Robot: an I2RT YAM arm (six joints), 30 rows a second.
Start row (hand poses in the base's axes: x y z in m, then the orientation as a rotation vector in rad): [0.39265, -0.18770, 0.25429, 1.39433, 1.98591, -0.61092]
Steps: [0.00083, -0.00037, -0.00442, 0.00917, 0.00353, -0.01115]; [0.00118, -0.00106, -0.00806, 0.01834, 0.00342, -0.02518]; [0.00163, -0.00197, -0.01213, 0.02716, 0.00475, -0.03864]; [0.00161, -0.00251, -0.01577, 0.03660, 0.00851, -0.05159]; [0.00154, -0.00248, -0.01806, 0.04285, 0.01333, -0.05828]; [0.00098, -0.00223, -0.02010, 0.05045, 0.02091, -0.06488]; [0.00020, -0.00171, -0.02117, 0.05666, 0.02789, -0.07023]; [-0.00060, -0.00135, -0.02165, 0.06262, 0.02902, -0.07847]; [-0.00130, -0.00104, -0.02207, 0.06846, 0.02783, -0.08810]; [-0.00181, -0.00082, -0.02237, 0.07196, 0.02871, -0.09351]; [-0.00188, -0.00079, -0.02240, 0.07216, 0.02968, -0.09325]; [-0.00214, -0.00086, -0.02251, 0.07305, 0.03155, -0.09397]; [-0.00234, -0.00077, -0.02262, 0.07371, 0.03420, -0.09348]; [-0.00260, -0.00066, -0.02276, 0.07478, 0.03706, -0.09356]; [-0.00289, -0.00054, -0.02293, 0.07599, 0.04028, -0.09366]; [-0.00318, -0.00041, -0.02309, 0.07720, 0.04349, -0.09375]
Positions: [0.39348, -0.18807, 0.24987, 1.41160, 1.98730, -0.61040]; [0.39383, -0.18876, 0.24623, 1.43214, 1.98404, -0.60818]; [0.39428, -0.18967, 0.24216, 1.45181, 1.98193, -0.60715]; [0.39426, -0.19021, 0.23852, 1.47123, 1.98228, -0.60728]; [0.39419, -0.19018, 0.23623, 1.48200, 1.98544, -0.60841]; [0.39363, -0.18993, 0.23419, 1.49342, 1.99156, -0.61049]; [0.39285, -0.18941, 0.23312, 1.50270, 1.99719, -0.61282]; [0.39205, -0.18905, 0.23264, 1.51514, 1.99623, -0.61185]; [0.39135, -0.18874, 0.23222, 1.52907, 1.99245, -0.60970]; [0.39084, -0.18852, 0.23192, 1.53698, 1.99165, -0.60955]; [0.39077, -0.18849, 0.23189, 1.53680, 1.99269, -0.61004]; [0.39051, -0.18856, 0.23178, 1.53806, 1.99420, -0.61107]; [0.39031, -0.18847, 0.23167, 1.53786, 1.99697, -0.61241]; [0.39005, -0.18836, 0.23153, 1.53852, 1.99977, -0.61380]; [0.38976, -0.18824, 0.23136, 1.53927, 2.00292, -0.61537]; [0.38947, -0.18811, 0.23120, 1.54001, 2.00607, -0.61692]
